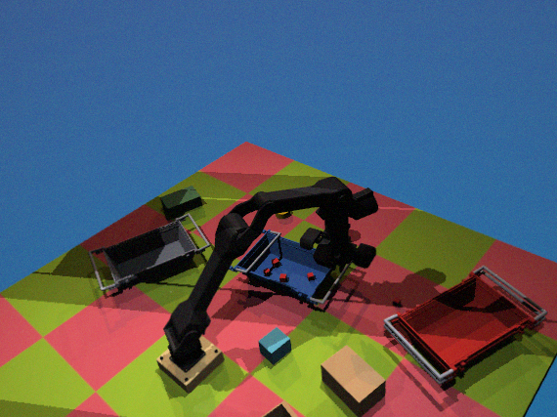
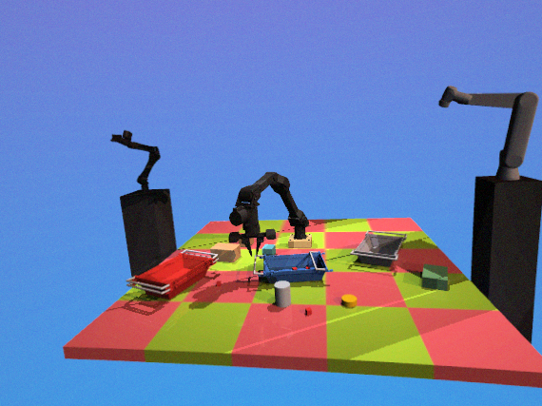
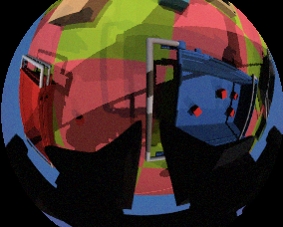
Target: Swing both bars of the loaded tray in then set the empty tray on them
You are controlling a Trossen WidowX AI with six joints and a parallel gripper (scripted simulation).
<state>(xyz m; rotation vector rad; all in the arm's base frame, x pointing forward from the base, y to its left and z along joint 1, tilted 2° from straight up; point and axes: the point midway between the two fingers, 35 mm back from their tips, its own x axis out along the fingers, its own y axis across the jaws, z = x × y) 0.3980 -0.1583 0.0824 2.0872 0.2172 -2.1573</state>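
Right now the grey tray is 23 cm behind my gripper tip, 53 cm to the left of it and 5 cm below it. Round my gripper tip: teal cube 24 cm behind, 2 cm to the left, 7 cm below; grey cylinder 19 cm ahead, 14 cm to the left, 6 cm below; tan box 20 cm behind, 19 cm to the right, 7 cm below.
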